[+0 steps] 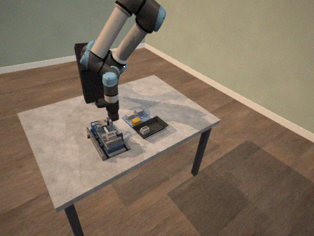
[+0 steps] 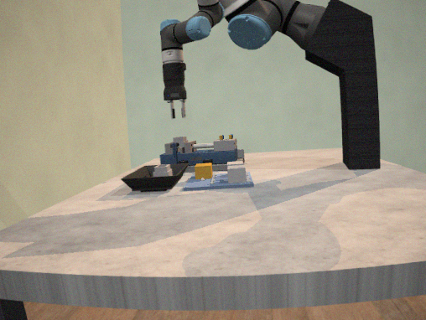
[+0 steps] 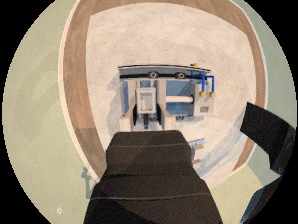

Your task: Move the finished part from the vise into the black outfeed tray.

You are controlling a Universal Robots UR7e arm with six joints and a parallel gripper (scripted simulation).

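Now: the vise 6 cm behind my hand, 3 cm to the left of it and 16 cm below it. The rest, counted from my hand: blue plate 2 cm behind, 34 cm to the left, 20 cm below; then yellow block 1 cm ahead, 28 cm to the left, 17 cm below.
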